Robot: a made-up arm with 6 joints.
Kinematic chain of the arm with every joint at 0, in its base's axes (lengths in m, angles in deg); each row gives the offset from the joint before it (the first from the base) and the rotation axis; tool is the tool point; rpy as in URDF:
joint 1: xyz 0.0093 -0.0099 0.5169 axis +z
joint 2: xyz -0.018 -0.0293 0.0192 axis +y
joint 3: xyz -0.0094 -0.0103 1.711 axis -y
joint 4: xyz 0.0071 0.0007 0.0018 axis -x
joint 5: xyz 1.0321 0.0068 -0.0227 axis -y
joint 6: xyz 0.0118 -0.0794 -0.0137 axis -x
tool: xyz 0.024 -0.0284 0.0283 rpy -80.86 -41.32 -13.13
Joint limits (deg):
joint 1: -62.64..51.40
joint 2: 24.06..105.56
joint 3: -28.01..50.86
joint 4: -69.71..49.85
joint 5: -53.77..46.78
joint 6: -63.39..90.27
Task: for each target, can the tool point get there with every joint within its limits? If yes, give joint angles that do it. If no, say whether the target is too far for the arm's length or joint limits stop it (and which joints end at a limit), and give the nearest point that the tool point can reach.
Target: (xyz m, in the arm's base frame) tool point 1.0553 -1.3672 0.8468
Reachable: yes | joints -48.21 44.09 -13.34 -26.94 8.36 10.59
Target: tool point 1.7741 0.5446 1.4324
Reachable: yes | joints 20.57 33.18 2.37 22.62 -20.12 59.91
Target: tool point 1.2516 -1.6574 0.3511
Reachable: yes | joints -50.29 64.34 4.95 18.81 -39.68 77.64
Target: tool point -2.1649 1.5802 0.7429
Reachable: no: joint limits stop it (at a limit: joint 1, joint 2, joint 3, joint 4, joint 5, joint 6) | nearest point 0.7759 0.9275 1.2057 | short by 3.048 m
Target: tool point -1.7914 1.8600 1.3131
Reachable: no: joint limits stop it (at a limit: joint 1, joint 2, joint 3, joint 4, joint 5, joint 6) | nearest point 0.7759 0.9275 1.2057 | short by 2.733 m
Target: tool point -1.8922 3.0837 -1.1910
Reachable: no: too far | nearest point 0.8380 1.0060 -0.9379 | short by 3.440 m
